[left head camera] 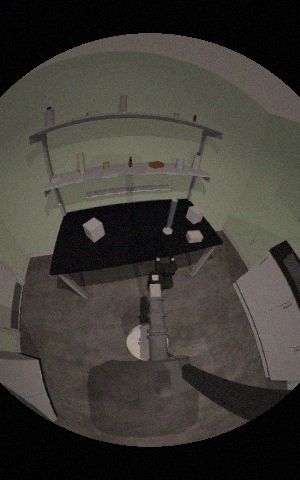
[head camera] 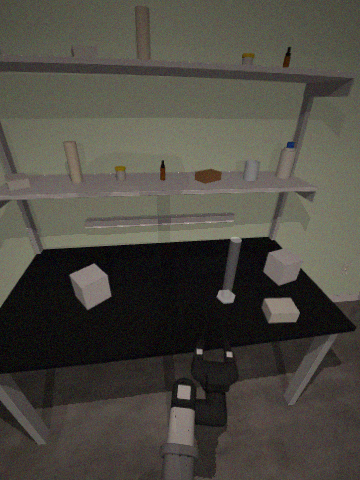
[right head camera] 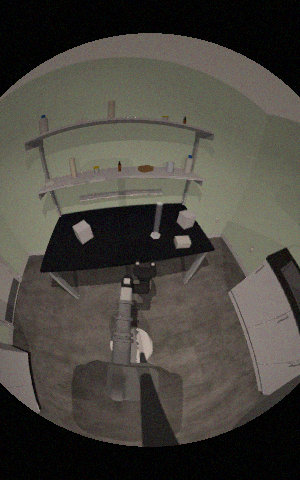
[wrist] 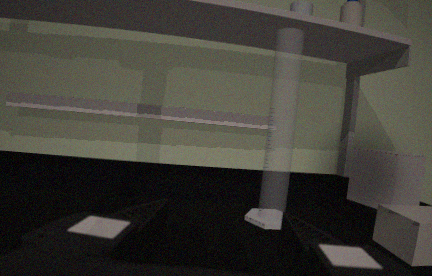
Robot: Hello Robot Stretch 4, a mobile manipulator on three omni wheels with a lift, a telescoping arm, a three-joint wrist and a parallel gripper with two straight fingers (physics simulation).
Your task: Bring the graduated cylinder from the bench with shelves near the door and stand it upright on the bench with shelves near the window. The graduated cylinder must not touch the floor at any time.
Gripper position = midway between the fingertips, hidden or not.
In view: my gripper (wrist: 223, 225) and a graduated cylinder (head camera: 225, 295).
The graduated cylinder shows as well in the wrist view (wrist: 287, 66).
